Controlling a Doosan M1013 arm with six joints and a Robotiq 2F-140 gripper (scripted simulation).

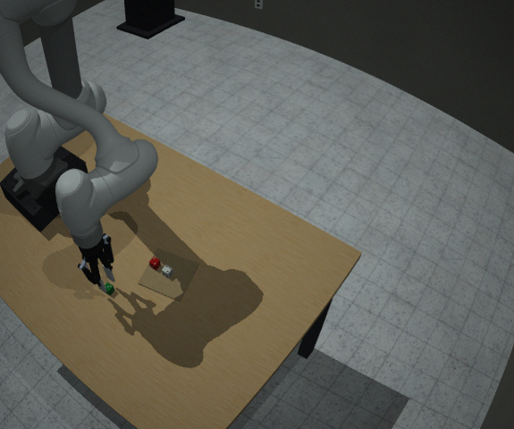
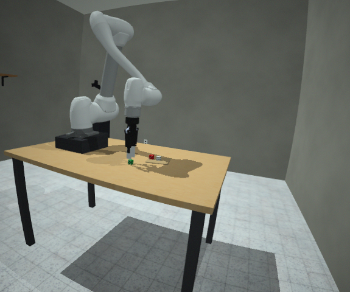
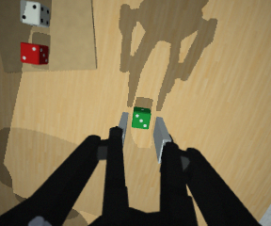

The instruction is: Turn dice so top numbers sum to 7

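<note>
Now: the green die 60 mm below my hand. Also, from my hand: red die: 50 mm ahead, 160 mm to the left, 50 mm below; white die: 100 mm ahead, 170 mm to the left, 50 mm below; tan mat: 100 mm ahead, 170 mm to the left, 70 mm below.
</note>
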